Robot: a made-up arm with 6 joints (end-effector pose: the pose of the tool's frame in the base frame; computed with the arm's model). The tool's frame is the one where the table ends. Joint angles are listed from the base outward.
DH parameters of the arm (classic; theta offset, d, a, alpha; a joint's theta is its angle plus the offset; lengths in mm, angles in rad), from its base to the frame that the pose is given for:
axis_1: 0 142.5 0 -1.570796
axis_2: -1.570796 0 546.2 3.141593
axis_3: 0 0 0 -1.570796
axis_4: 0 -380.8 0 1.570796
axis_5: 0 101.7 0 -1.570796
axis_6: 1.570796 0 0 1.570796
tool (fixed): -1.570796 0 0 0
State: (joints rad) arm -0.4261 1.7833 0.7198 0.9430 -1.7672 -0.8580
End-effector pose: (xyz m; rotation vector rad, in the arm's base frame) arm 0.6955 -0.3813 -0.2656 -0.4710 2.2179 -1.5780
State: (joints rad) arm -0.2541 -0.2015 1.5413 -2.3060 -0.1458 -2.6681
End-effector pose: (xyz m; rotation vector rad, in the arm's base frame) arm -0.0798 0.0912 1.0657 -1.2188 -1.5114 -1.2946
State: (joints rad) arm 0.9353 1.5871 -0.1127 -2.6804 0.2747 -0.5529
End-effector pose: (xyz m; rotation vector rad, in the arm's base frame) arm 0.1952 0.4180 -0.2382 1.3681 0.4687 -1.8441
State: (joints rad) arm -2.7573 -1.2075 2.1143 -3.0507 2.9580 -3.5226
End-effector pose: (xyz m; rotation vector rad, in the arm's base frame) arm 0.8601 0.2386 0.2774 -0.3607 -0.7214 -2.5830
